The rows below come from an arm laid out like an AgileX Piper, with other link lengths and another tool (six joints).
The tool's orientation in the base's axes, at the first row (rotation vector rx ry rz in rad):
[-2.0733 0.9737 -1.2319]
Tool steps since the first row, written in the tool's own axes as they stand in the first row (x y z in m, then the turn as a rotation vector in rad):
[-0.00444 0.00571 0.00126 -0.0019 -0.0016 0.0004]
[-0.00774 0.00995 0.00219 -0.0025 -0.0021 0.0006]
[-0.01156 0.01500 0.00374 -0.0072 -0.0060 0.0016]
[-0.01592 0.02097 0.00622 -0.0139 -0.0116 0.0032]
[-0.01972 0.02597 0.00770 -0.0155 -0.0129 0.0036]
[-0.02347 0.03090 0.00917 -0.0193 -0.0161 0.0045]
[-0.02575 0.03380 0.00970 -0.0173 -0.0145 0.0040]
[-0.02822 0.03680 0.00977 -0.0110 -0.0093 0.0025]
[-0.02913 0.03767 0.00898 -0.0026 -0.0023 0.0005]
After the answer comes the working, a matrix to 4 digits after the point.
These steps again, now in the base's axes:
[-0.00208 0.00024 -0.00704 0.0002 0.0025 0.0000]
[-0.00363 0.00042 -0.01226 0.0004 0.0033 0.0000]
[-0.00505 0.00057 -0.01862 0.0010 0.0095 0.0001]
[-0.00609 0.00069 -0.02635 0.0020 0.0183 0.0001]
[-0.00755 0.00086 -0.03263 0.0022 0.0204 0.0001]
[-0.00898 0.00103 -0.03883 0.0028 0.0254 0.0001]
[-0.01014 0.00116 -0.04237 0.0025 0.0228 0.0002]
[-0.01181 0.00135 -0.04588 0.0016 0.0145 0.0002]
[-0.01308 0.00149 -0.04664 0.0003 0.0035 0.0002]

The tool's axes in the first row as the columns of a matrix, in the base's axes (rounded; the answer above uses it unrounded):
[0.3230 -0.3105 0.8940]
[-0.7982 -0.5970 0.0810]
[0.5086 -0.7397 -0.4406]

